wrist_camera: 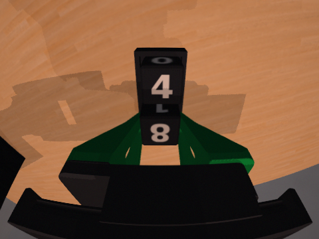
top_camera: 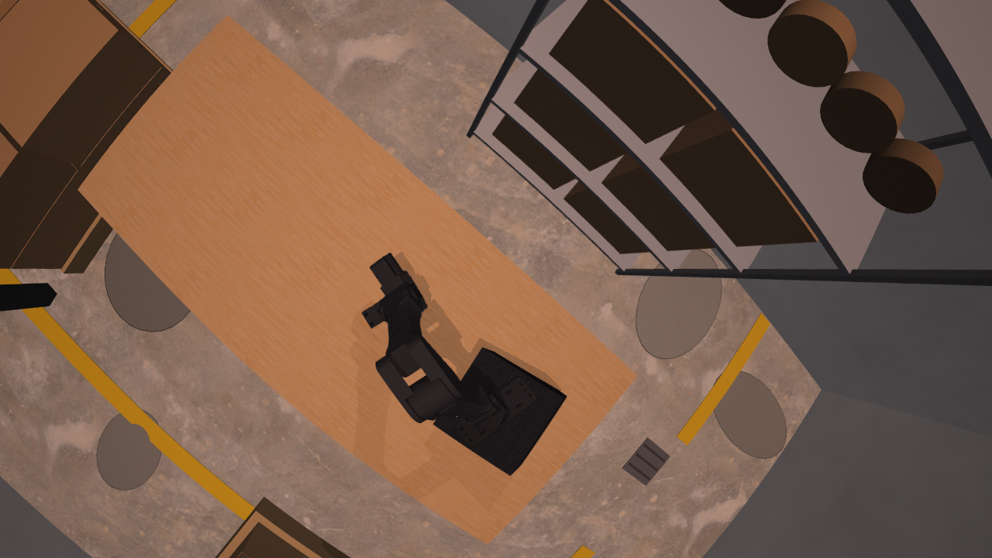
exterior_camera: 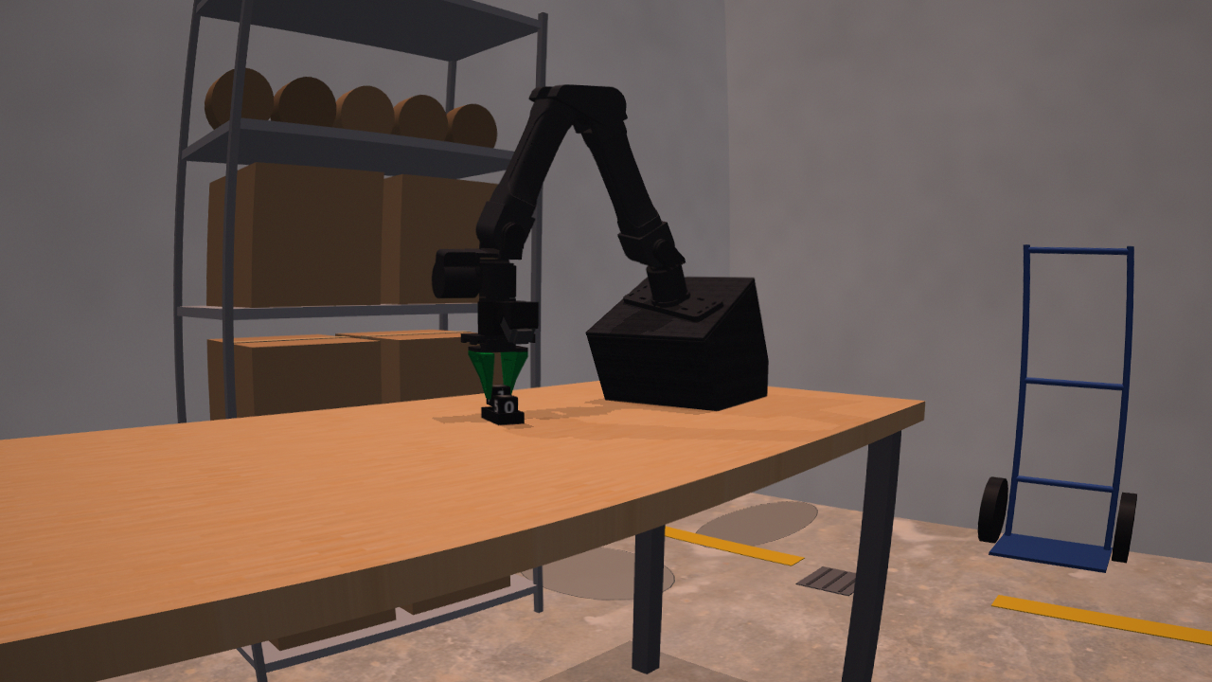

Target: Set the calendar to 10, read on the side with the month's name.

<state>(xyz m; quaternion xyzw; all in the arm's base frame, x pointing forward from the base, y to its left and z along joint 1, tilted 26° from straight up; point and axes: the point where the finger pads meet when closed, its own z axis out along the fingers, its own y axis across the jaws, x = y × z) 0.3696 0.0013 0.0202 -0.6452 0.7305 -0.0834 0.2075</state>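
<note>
Now: the black tray 3 cm below my hand and 2 cm to the left of it.
</note>
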